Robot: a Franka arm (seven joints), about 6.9 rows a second.
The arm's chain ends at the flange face. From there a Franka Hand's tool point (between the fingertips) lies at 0.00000 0.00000 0.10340 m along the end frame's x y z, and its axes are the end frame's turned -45 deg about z.
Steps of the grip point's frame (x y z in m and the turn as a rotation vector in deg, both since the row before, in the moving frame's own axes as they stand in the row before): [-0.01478, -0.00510, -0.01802, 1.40, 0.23, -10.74]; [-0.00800, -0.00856, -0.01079, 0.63, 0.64, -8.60]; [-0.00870, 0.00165, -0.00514, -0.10, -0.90, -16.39]
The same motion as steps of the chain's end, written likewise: [-0.01238, 0.00877, -0.01799, 1.15, -0.83, -10.74]; [-0.01160, 0.00122, -0.01078, 0.90, 0.01, -8.60]; [-0.00416, 0.00591, -0.00513, -0.71, -0.57, -16.39]
